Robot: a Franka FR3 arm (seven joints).
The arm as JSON. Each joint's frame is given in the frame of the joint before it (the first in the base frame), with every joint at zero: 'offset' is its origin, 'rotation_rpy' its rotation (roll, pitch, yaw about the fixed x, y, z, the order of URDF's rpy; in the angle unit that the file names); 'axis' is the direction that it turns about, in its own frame. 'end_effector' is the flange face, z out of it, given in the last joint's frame.
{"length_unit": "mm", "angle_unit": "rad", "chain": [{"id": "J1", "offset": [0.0, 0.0, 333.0], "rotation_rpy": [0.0, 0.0, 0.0], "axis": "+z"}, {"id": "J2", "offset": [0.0, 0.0, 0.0], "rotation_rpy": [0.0, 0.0, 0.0], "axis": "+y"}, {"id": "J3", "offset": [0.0, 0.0, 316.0], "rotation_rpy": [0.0, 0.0, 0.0], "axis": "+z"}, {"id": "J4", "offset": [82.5, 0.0, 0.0], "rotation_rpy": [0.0, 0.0, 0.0], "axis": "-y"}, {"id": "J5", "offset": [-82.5, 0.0, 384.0], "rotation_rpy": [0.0, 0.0, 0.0], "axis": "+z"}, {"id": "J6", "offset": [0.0, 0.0, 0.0], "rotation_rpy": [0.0, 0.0, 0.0], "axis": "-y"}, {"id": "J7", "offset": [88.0, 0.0, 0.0], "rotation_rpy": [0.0, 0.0, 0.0], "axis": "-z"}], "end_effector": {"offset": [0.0, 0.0, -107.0], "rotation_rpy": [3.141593, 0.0, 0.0]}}
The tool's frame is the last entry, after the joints.
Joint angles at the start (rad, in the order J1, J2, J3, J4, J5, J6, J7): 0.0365, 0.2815, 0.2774, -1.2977, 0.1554, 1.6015, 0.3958
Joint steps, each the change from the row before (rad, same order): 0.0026, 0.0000, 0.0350, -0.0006, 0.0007, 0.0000, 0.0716; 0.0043, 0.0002, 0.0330, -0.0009, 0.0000, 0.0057, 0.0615; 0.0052, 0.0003, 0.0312, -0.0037, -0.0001, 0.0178, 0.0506; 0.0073, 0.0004, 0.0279, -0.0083, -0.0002, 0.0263, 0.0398; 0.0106, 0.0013, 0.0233, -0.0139, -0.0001, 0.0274, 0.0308; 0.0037, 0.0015, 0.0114, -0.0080, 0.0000, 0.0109, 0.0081; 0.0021, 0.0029, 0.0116, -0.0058, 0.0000, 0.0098, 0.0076; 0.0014, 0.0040, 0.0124, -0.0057, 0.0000, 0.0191, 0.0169; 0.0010, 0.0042, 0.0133, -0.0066, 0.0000, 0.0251, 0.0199
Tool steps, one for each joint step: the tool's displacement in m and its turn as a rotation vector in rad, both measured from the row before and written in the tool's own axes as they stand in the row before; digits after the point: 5 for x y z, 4 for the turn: -0.00886, -0.01856, 0.00335, 0.0075, -0.0105, 0.0362; -0.00948, -0.01805, 0.00324, 0.0082, -0.0060, 0.0264; -0.00918, -0.01754, 0.00358, 0.0126, 0.0015, 0.0169; -0.00901, -0.01680, 0.00517, 0.0143, 0.0043, 0.0081; -0.00913, -0.01556, 0.00849, 0.0109, -0.0003, 0.0015; -0.00412, -0.00638, 0.00522, 0.0031, -0.0037, -0.0043; -0.00331, -0.00565, 0.00480, 0.0037, -0.0039, -0.0034; -0.00229, -0.00612, 0.00449, 0.0095, 0.0023, 0.0062; -0.00212, -0.00649, 0.00450, 0.0131, 0.0055, 0.0091
